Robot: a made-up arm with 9 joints. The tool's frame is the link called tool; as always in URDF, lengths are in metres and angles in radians. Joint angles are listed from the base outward. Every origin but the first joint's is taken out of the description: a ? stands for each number. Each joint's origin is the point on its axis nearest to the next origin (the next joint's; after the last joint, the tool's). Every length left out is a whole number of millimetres.
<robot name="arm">
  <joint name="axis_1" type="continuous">
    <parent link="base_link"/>
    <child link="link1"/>
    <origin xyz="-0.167 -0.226 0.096" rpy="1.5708 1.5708 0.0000"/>
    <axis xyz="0 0 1"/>
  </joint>
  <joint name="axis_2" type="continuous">
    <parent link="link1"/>
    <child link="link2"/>
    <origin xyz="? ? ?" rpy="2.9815 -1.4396 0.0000"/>
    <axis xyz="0 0 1"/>
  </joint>
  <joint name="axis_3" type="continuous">
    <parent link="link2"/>
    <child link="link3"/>
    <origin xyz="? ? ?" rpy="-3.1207 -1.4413 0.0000"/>
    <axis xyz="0 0 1"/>
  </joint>
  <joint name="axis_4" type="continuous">
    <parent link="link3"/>
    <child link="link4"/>
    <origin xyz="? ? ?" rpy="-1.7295 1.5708 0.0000"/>
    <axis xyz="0 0 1"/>
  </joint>
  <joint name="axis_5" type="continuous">
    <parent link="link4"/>
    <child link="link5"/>
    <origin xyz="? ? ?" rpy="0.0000 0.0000 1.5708"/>
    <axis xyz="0 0 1"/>
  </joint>
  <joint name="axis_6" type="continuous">
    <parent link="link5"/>
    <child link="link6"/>
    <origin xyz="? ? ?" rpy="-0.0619 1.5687 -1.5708"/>
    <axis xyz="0 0 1"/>
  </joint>
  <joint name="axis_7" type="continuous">
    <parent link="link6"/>
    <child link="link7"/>
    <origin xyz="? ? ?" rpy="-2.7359 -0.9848 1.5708"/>
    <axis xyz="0 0 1"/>
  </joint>
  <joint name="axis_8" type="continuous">
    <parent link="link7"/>
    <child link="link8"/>
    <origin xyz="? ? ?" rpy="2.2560 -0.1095 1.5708"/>
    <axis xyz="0 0 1"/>
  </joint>
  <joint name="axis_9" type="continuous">
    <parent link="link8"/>
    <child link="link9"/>
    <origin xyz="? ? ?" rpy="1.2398 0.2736 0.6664"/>
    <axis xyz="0 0 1"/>
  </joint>
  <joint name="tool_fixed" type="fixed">
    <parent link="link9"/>
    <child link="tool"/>
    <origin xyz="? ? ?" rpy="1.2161 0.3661 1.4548"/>
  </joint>
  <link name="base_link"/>
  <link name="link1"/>
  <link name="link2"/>
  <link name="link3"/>
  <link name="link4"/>
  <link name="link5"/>
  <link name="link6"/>
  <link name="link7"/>
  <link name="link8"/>
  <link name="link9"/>
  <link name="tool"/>
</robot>
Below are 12 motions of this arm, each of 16 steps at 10 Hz.
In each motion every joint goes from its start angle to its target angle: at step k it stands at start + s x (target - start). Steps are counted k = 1, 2, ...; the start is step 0. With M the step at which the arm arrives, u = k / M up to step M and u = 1 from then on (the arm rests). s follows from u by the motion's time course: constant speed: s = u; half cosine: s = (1 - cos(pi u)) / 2; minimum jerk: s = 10 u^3 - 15 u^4 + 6 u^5.
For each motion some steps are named. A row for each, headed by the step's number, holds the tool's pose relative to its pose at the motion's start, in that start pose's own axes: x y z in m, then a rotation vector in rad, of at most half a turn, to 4 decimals.
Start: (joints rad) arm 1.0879 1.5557 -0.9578 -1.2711 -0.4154 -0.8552 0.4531 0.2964 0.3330
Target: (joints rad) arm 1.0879 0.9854 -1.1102 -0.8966 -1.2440 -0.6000 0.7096 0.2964 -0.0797
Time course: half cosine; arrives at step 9
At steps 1, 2, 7, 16:
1: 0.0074 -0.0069 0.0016 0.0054 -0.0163 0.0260
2: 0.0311 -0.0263 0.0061 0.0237 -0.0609 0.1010
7: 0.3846 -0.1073 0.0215 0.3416 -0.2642 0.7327
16: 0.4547 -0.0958 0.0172 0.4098 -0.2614 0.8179

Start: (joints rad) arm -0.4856 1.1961 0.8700 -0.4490 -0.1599 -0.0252 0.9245 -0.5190 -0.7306
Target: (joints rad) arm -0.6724 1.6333 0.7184 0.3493 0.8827 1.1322 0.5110 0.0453 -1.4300
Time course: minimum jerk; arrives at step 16
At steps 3, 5, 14, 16:
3: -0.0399 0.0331 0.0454 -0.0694 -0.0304 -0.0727
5: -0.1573 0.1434 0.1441 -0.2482 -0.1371 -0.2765
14: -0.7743 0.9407 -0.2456 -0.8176 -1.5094 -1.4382
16: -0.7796 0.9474 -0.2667 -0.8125 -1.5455 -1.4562

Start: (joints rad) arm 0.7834 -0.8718 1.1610 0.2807 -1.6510 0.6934 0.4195 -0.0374 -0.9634
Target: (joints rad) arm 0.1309 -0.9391 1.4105 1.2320 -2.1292 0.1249 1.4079 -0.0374 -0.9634
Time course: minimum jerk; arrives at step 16
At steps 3, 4, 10, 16:
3: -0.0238 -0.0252 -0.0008 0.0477 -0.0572 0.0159
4: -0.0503 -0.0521 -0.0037 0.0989 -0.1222 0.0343
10: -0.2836 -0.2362 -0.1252 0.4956 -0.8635 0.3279
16: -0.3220 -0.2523 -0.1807 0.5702 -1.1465 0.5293

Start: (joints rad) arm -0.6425 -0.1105 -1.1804 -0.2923 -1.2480 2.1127 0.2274 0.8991 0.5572
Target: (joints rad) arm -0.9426 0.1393 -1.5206 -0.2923 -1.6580 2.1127 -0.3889 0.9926 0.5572
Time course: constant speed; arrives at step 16
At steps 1, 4, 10, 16:
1: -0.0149 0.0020 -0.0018 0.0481 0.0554 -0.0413
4: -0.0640 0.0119 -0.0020 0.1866 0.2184 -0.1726
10: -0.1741 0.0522 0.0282 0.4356 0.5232 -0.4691
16: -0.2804 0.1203 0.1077 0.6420 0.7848 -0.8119

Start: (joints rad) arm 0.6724 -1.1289 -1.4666 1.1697 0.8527 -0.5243 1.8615 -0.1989 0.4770
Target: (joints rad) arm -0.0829 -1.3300 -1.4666 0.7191 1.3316 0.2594 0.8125 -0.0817 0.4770
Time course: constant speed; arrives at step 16
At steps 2, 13, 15, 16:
2: 0.0289 -0.0051 -0.0274 0.0353 0.2656 -0.1294
13: 0.0351 -0.0590 -0.2300 0.3342 1.5877 -1.0234
15: 0.0067 -0.0581 -0.2524 0.4102 1.7805 -1.2345
16: -0.0087 -0.0547 -0.2599 0.4513 1.8676 -1.3475

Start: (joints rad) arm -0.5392 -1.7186 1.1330 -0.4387 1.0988 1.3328 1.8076 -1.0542 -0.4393
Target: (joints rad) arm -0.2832 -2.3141 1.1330 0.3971 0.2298 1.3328 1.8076 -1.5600 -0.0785
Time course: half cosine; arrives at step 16
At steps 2, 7, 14, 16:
2: -0.0111 0.0133 0.0053 -0.0280 -0.0077 -0.0061
7: -0.0944 0.1576 0.0367 -0.3165 -0.0589 -0.0712
14: -0.1411 0.3968 0.0127 -0.8148 -0.0594 -0.1962
16: -0.1411 0.4122 0.0081 -0.8505 -0.0562 -0.2059

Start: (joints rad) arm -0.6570 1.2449 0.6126 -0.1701 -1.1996 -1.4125 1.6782 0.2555 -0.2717
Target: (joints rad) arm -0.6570 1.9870 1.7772 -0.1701 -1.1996 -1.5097 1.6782 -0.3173 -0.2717
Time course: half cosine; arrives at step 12
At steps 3, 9, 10, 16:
3: -0.0397 -0.1034 -0.1291 0.1205 -0.0216 -0.0426
9: -0.2171 -0.2190 -0.9261 0.7565 -0.3011 -0.1901
10: -0.2191 -0.1874 -1.0162 0.8300 -0.3485 -0.2022
16: -0.2162 -0.1544 -1.0893 0.8920 -0.3906 -0.2118

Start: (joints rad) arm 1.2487 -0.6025 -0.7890 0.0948 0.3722 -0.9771 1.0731 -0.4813 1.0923
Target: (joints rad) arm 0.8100 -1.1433 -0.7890 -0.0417 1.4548 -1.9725 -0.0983 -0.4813 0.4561
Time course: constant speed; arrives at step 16
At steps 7, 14, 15, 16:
7: 0.0050 -0.0105 0.1955 -0.1730 0.4048 -0.1567
14: 0.1894 -0.0305 0.2978 -0.3147 0.9474 -0.2958
15: 0.2266 -0.0376 0.2957 -0.3350 1.0311 -0.3101
16: 0.2651 -0.0460 0.2883 -0.3558 1.1155 -0.3221

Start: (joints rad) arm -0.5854 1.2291 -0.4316 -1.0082 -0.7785 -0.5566 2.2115 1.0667 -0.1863
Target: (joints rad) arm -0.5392 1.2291 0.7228 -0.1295 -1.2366 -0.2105 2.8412 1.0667 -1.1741
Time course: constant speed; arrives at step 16
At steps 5, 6, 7, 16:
5: -0.0207 -0.0425 -0.0387 0.0059 -0.1215 -0.2618
6: -0.0223 -0.0474 -0.0485 -0.0006 -0.1422 -0.3069
7: -0.0231 -0.0517 -0.0593 -0.0088 -0.1615 -0.3493
16: -0.0100 -0.0960 -0.2079 -0.0973 -0.2695 -0.6194

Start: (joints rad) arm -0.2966 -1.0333 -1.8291 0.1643 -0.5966 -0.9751 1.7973 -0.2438 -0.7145
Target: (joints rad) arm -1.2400 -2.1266 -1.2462 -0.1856 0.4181 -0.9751 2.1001 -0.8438 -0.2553
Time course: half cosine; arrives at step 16
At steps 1, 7, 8, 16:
1: -0.0015 0.0006 -0.0019 0.0033 -0.0089 0.0079
7: -0.0059 0.0801 -0.0698 0.0994 -0.4602 0.3823
8: 0.0041 0.1153 -0.0755 0.1086 -0.5986 0.4849
16: 0.0107 0.3481 -0.0176 0.0743 -1.4650 0.9727

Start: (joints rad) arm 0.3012 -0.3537 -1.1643 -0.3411 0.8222 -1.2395 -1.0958 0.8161 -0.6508
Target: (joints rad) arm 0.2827 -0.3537 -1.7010 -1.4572 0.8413 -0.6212 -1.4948 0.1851 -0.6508
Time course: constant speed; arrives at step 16
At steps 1, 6, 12, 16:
1: 0.0637 0.0503 0.0219 -0.0717 0.0543 0.0420
6: 0.3683 0.3402 0.0229 -0.4215 0.3350 0.2862
12: 0.6164 0.7032 -0.2032 -0.7969 0.6858 0.6677
16: 0.6585 0.9026 -0.4421 -0.9997 0.9204 0.9828

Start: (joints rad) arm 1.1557 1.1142 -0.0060 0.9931 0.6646 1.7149 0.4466 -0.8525 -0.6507
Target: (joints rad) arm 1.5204 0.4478 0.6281 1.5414 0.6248 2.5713 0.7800 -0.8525 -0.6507
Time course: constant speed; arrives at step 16
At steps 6, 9, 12, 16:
6: -0.2367 -0.1059 -0.1072 0.2980 0.2109 -0.6404
9: -0.3548 -0.0877 -0.1367 0.4285 0.3616 -0.9537
12: -0.4494 -0.0401 -0.1393 0.5470 0.5489 -1.2532
16: -0.5232 0.0334 -0.1040 0.6882 0.8637 -1.6152

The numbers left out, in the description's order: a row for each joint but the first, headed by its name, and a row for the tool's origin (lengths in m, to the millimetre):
axis_2: -0.043 -0.027 0.000
axis_3: -0.126 -0.075 0.000
axis_4: 0.100 -0.329 0.000
axis_5: 0.078 0.073 0.000
axis_6: -0.068 0.368 0.000
axis_7: -0.122 0.293 0.000
axis_8: -0.160 0.017 0.000
axis_9: -0.032 0.036 0.000
tool: 0.303 0.043 0.000

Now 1 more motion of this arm.
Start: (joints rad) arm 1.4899 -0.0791 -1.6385 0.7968 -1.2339 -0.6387 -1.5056 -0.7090 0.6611
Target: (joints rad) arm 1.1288 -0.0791 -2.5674 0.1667 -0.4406 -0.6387 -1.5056 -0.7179 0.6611
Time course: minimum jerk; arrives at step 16
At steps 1, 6, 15, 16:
1: 0.0016 -0.0013 -0.0004 0.0007 -0.0004 0.0028
6: 0.2213 -0.1159 -0.0466 0.0821 -0.0452 0.3437
15: 0.8351 -0.0212 -0.1040 0.2594 -0.0959 1.2589
16: 0.8367 -0.0201 -0.1040 0.2599 -0.0959 1.2617

